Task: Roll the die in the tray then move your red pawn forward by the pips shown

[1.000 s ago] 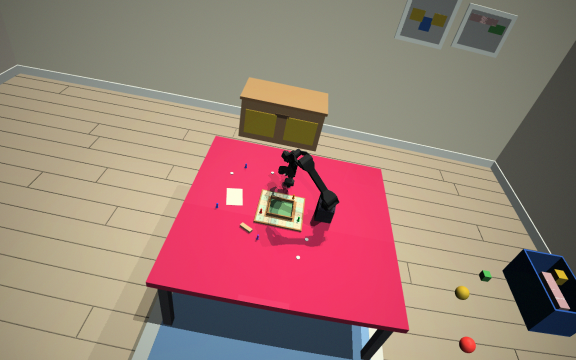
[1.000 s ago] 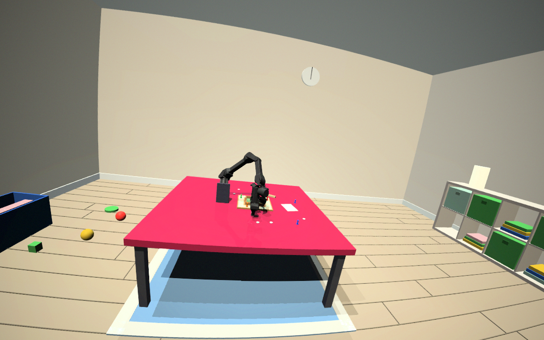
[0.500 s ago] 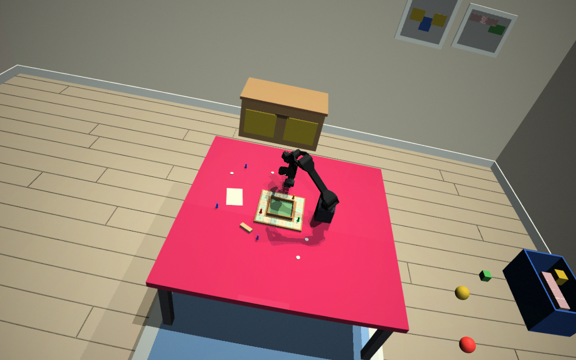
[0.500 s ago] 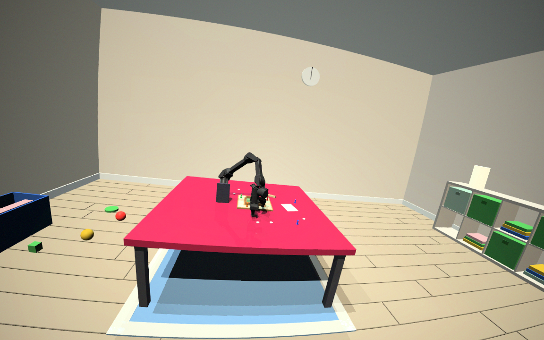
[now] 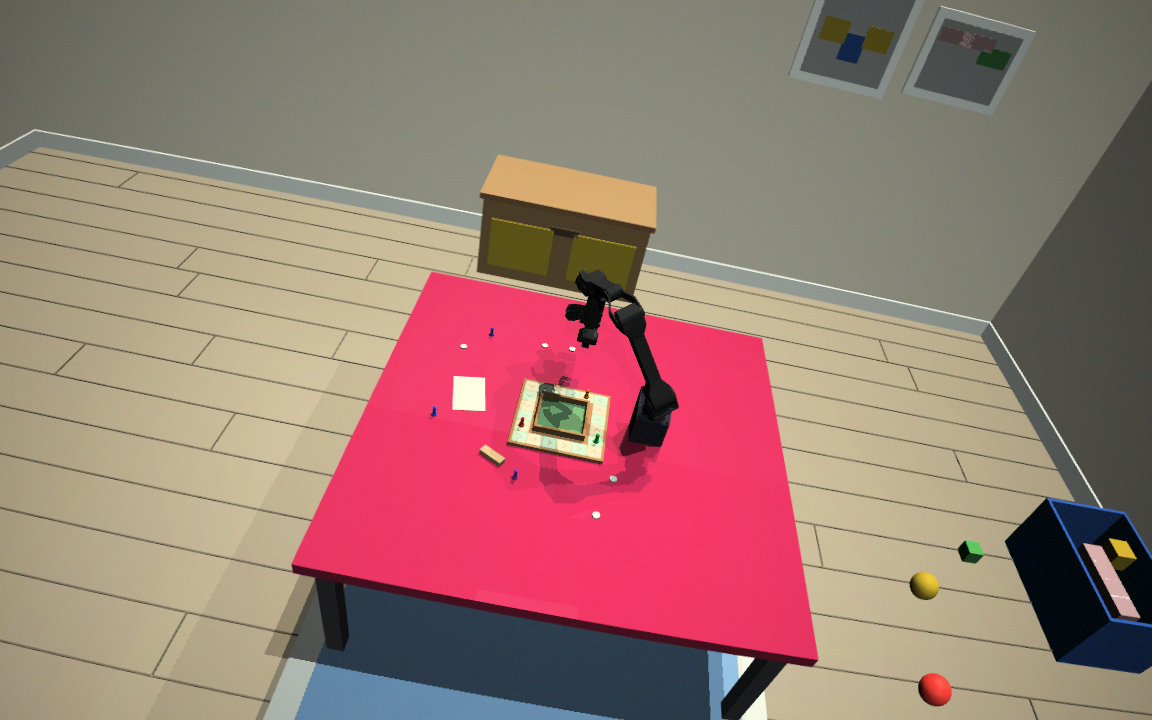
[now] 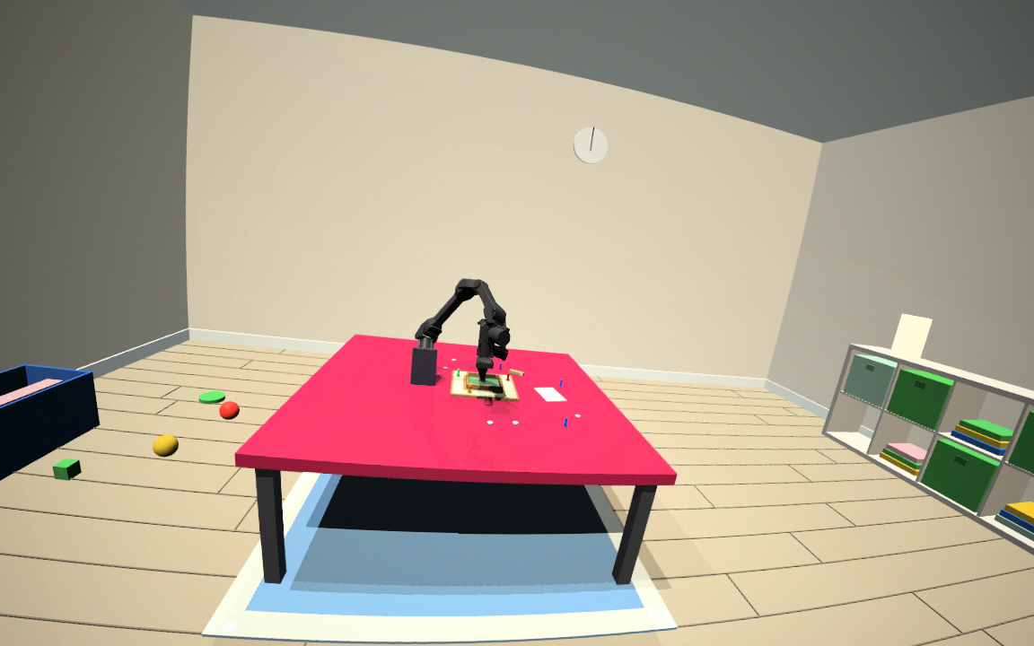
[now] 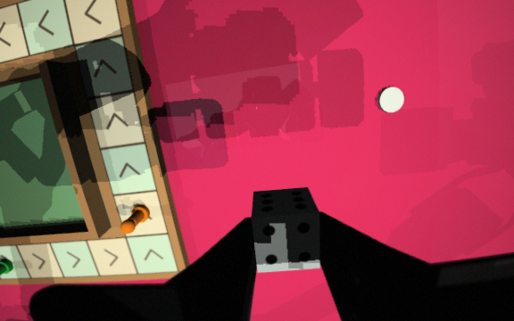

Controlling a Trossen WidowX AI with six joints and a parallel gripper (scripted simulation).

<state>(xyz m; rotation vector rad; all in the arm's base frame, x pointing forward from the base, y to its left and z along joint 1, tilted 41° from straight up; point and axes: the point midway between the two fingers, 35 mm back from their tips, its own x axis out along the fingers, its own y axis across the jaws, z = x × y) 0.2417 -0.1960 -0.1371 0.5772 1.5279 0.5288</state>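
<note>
The red pawn is 140 mm ahead of my gripper tip, 310 mm to the left of it and 100 mm below it. Also, from my gripper tip: green tray: 30 mm ahead, 240 mm to the left, 120 mm below; white die: right at my gripper tip; cream card: 330 mm ahead, 210 mm to the left, 120 mm below.
</note>
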